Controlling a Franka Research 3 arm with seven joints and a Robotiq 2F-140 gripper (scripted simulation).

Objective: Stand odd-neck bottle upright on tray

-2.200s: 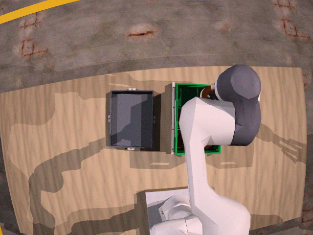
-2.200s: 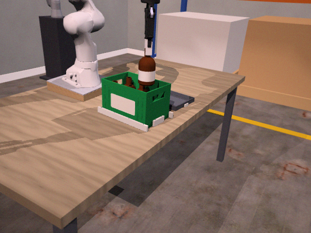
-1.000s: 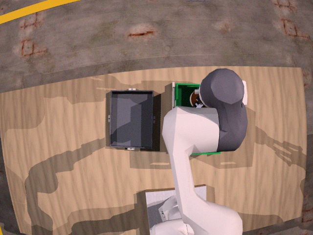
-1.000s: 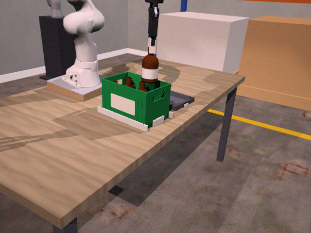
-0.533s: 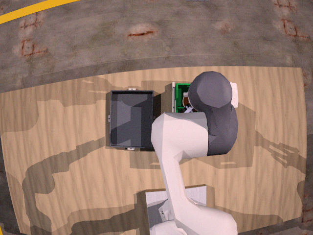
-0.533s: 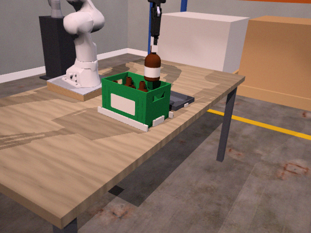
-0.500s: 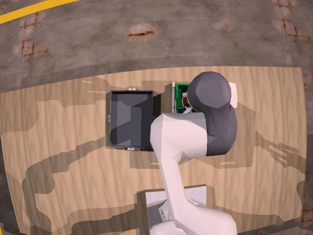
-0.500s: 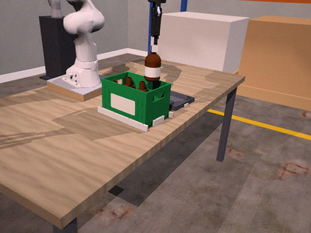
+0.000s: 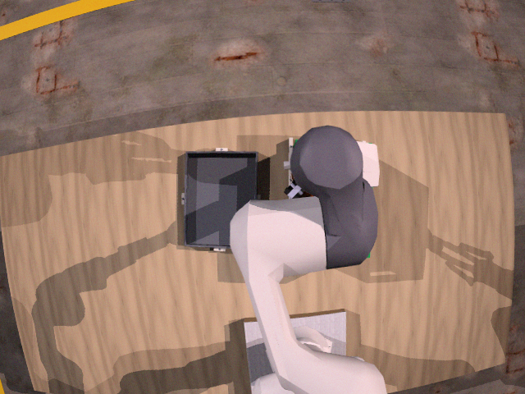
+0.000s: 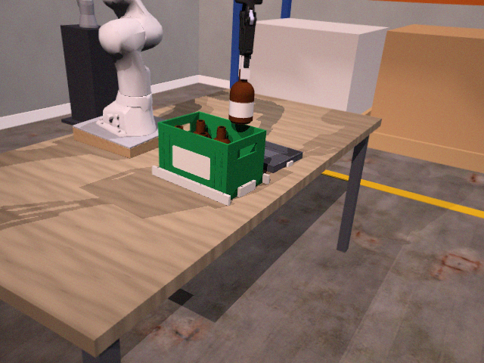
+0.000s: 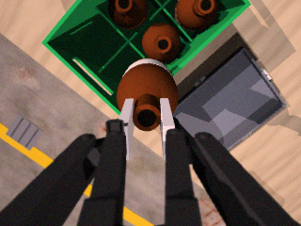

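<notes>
My gripper is now 90 mm above the brown bottle. Also, from my hand: dark grey tray (340 mm below, 220 mm to the left, 40 mm behind); then green crate (270 mm below, 60 mm to the right, 60 mm behind).
</notes>
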